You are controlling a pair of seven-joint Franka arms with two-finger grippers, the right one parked.
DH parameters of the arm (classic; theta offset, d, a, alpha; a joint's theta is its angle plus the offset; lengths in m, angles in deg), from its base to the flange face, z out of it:
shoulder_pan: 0 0.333 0 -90
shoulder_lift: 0 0 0 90
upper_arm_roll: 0 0.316 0.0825 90
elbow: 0 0 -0.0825 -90
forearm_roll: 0 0.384 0 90
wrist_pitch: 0 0 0.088 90
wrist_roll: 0 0.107 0 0
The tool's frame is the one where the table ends.
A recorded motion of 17 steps. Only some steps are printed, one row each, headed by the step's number.
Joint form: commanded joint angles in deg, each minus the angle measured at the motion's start. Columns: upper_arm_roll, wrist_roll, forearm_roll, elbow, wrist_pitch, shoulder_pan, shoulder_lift.
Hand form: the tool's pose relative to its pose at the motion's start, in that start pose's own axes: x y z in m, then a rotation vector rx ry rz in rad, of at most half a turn. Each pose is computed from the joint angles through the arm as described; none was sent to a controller.
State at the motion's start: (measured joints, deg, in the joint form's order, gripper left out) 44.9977 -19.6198 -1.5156 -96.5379 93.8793 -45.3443 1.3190
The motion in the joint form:
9: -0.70 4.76 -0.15 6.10 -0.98 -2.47 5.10
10: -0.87 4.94 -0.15 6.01 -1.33 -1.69 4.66
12: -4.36 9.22 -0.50 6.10 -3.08 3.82 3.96
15: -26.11 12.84 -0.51 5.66 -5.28 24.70 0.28
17: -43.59 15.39 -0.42 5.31 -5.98 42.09 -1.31
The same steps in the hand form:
9: 0.0001 0.0529 -0.0121 0.0514 0.0438 0.1392
10: 0.0013 0.0451 -0.0141 0.0465 0.0393 0.1317
12: 0.0061 0.0223 -0.0155 0.0346 0.0084 0.1708
15: -0.0084 0.0117 -0.0331 -0.0133 -0.0072 0.2516
17: -0.0167 0.0068 -0.0433 -0.0224 -0.0009 0.2987

